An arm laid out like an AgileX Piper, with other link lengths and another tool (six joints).
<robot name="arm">
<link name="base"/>
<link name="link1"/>
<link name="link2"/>
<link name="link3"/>
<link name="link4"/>
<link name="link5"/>
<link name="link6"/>
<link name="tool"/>
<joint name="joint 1" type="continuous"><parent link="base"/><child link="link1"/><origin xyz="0 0 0.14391" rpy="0 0 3.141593"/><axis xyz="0 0 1"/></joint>
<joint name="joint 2" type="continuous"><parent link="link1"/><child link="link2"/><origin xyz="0 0 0" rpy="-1.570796 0 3.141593"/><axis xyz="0 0 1"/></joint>
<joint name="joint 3" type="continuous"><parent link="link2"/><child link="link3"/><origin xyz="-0.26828 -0.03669 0" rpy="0 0 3.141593"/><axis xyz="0 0 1"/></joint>
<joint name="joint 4" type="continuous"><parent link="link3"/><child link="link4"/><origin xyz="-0.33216 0.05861 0" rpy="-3.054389 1.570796 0"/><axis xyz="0 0 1"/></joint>
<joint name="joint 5" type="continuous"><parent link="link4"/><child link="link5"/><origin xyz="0 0 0" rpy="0 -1.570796 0"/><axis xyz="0 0 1"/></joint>
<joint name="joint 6" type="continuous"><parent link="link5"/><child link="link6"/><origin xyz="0.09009 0 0" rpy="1.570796 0 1.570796"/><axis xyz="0 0 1"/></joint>
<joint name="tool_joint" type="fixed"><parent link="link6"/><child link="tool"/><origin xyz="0.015 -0.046 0.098" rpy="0 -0.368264 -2.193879"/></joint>
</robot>
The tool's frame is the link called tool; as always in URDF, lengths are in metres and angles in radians. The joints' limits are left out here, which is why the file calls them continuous.
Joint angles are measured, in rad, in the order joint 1, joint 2, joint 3, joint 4, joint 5, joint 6. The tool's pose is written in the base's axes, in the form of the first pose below.
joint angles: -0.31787 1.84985 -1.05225 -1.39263 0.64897 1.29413
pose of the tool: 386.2, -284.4, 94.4, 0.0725, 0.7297, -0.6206, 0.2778
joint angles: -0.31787 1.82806 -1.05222 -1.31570 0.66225 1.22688
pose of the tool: 380.5, -282.2, 99.0, 0.0720, 0.7268, -0.6296, 0.2650
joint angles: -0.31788 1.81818 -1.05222 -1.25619 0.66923 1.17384
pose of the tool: 376.6, -279.9, 98.9, 0.0708, 0.7269, -0.6352, 0.2513
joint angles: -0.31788 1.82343 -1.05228 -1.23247 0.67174 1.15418
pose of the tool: 374.7, -278.7, 94.7, 0.0713, 0.7278, -0.6377, 0.2420
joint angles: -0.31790 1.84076 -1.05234 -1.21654 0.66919 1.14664
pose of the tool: 373.2, -277.2, 85.3, 0.0710, 0.7293, -0.6403, 0.2306
